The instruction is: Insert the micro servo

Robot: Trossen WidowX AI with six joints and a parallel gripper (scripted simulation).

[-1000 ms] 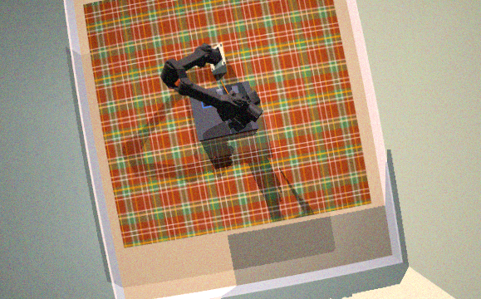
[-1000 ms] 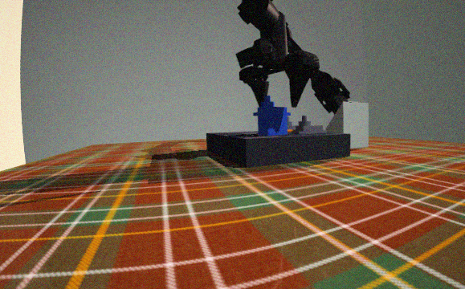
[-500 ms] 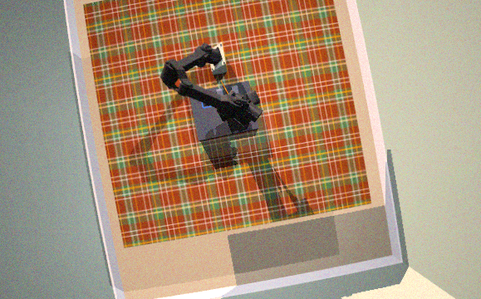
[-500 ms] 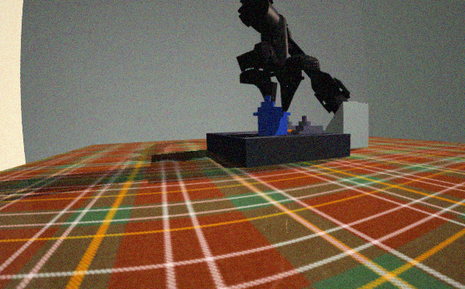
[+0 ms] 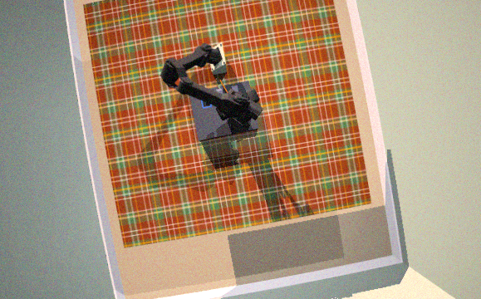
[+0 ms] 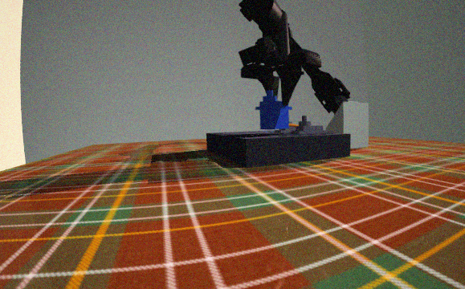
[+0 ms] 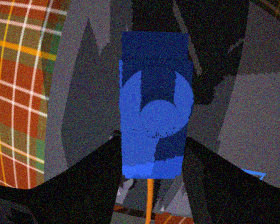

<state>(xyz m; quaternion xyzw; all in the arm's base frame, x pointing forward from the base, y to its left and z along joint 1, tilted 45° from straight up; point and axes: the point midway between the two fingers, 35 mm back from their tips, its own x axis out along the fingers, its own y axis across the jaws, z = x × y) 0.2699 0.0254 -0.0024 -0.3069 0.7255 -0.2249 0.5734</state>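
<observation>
My gripper tip is 3 cm short of the dark grey robot deck, 7 cm to the left of it and 8 cm above it.
</observation>
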